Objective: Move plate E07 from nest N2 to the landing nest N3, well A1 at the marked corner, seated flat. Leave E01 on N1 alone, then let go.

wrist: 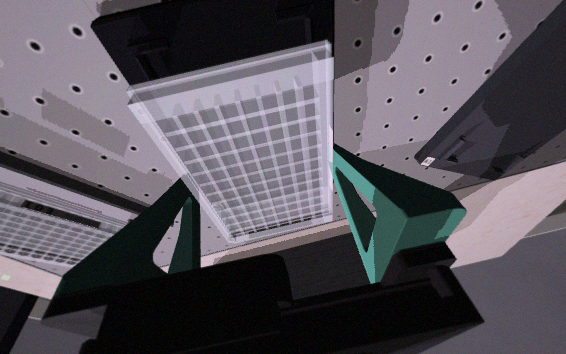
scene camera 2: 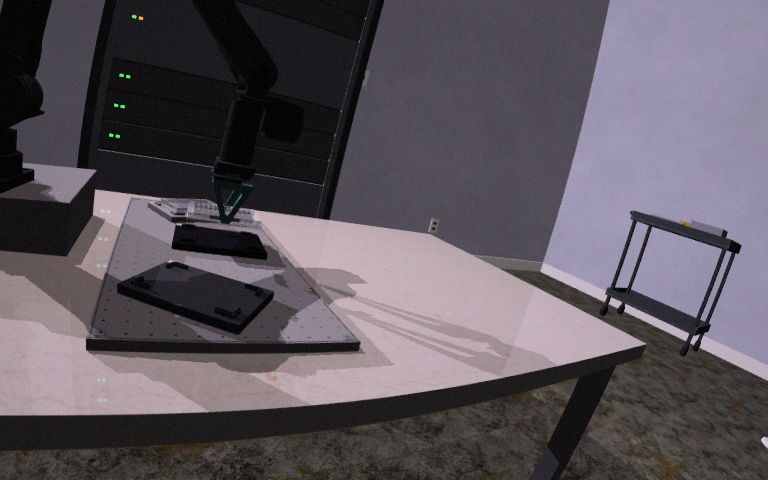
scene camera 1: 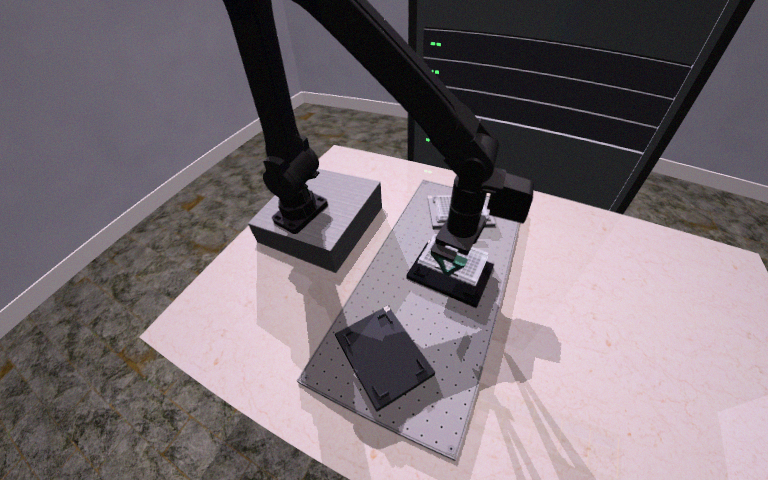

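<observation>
Plate E07 (scene camera 1: 475,262) (scene camera 2: 244,214) (wrist: 245,145) is a clear multi-well plate. My gripper (scene camera 1: 452,264) (scene camera 2: 228,219) (wrist: 260,165) is shut on its two long sides with green fingers and holds it level, just above the black nest N2 (scene camera 1: 446,290) (scene camera 2: 218,242) (wrist: 218,30). The black landing nest N3 (scene camera 1: 384,356) (scene camera 2: 193,294) (wrist: 473,145) lies empty and turned at an angle nearer the front, with a small white mark (scene camera 1: 387,308) (wrist: 427,160) at one corner. Plate E01 (scene camera 1: 436,207) (scene camera 2: 172,207) (wrist: 69,232) sits on N1 behind the arm's wrist.
All nests stand on a grey perforated board (scene camera 1: 425,403) (scene camera 2: 312,330) (wrist: 409,95) on the pink table (scene camera 1: 580,310). The arm's grey base block (scene camera 1: 343,207) stands to the left. A dark server rack (scene camera 1: 554,77) (scene camera 2: 167,77) rises behind the table. A cart (scene camera 2: 658,222) stands far right.
</observation>
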